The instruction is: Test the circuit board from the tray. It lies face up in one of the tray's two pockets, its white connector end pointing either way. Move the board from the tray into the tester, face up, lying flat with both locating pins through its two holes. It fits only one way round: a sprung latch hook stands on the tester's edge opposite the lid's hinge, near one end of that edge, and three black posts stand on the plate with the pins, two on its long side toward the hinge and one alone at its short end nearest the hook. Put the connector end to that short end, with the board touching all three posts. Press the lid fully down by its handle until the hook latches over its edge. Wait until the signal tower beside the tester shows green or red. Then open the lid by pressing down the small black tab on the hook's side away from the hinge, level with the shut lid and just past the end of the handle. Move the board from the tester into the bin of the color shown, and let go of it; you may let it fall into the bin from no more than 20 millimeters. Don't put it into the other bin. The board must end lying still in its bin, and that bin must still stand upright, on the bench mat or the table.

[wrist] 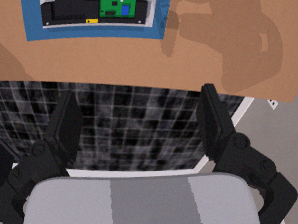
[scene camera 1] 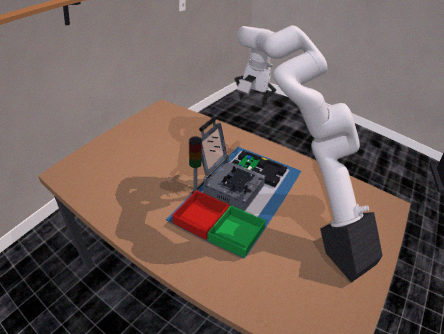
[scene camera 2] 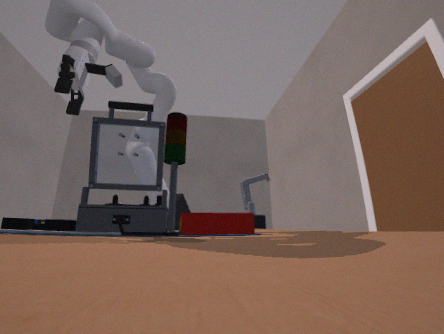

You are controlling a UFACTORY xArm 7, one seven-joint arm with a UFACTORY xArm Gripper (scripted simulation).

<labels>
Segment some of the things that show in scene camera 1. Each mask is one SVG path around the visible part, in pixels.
My gripper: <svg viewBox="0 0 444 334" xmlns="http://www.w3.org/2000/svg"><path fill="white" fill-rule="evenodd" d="M248 63L244 75L235 78L236 85L238 86L237 91L239 91L240 99L244 97L244 94L249 95L251 89L262 92L264 97L261 106L264 106L267 103L267 98L276 92L276 88L270 84L271 69L270 67L268 69L258 69Z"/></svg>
A red bin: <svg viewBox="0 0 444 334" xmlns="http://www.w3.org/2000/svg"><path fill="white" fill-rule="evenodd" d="M196 190L172 214L172 219L175 225L207 240L207 232L229 208L229 204Z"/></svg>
A green bin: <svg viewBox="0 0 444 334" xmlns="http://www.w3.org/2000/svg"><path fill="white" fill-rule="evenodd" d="M230 206L208 232L208 241L244 258L264 230L266 220Z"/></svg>
</labels>
